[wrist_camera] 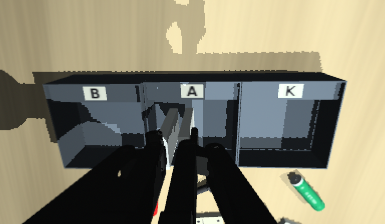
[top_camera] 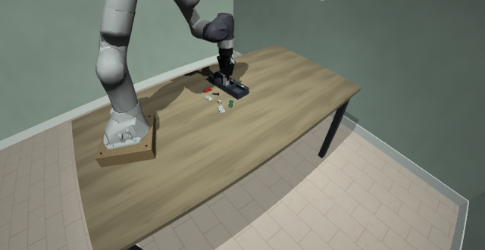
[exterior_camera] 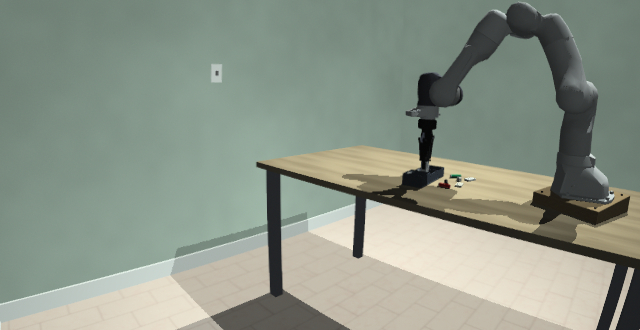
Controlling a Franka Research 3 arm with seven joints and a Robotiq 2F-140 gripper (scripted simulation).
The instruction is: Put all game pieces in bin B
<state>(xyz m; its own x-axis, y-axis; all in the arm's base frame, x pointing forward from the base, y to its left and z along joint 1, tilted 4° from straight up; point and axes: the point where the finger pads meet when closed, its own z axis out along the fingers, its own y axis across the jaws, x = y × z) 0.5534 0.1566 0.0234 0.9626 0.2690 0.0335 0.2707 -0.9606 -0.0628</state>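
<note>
The dark bin lies 30 mm below my hand, 10 mm to the right of it and 10 mm ahead of it. Round my hand: red cylinder (110 mm behind, 40 mm below, 10 mm to the left); black bolt (80 mm behind, 40 mm to the right, 40 mm below); white die (120 mm to the right, 100 mm behind, 40 mm below).
</note>
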